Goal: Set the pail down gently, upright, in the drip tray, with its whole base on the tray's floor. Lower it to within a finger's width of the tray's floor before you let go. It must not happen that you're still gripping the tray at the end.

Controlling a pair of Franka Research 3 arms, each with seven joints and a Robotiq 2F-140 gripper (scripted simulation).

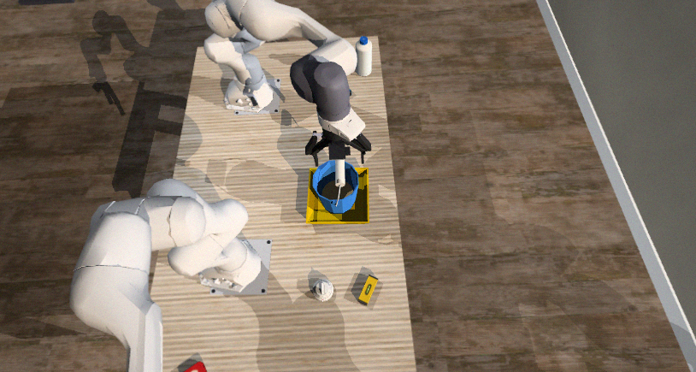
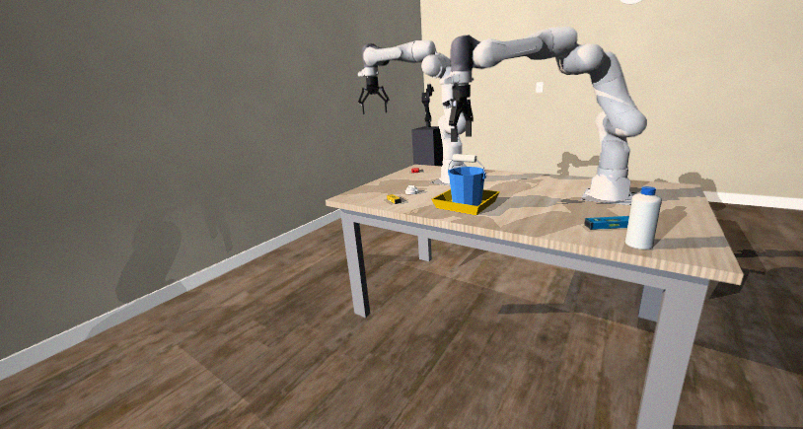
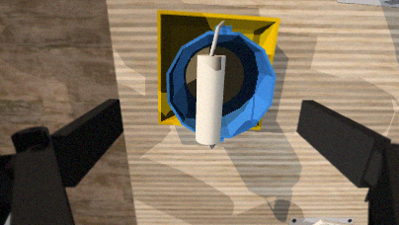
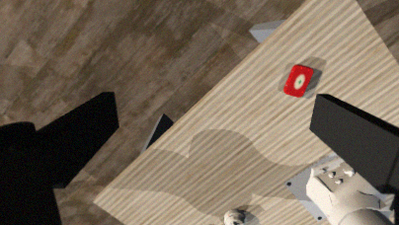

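Now: the white handle grip 1 cm behind my left hand, 1 cm to the left of it and 12 cm below it. Also, from my left hand: blue pail 2 cm behind, 1 cm to the left, 18 cm below; then yellow drip tray 2 cm behind, 1 cm to the left, 31 cm below; then small white object 9 cm behind, 34 cm to the right, 31 cm below.
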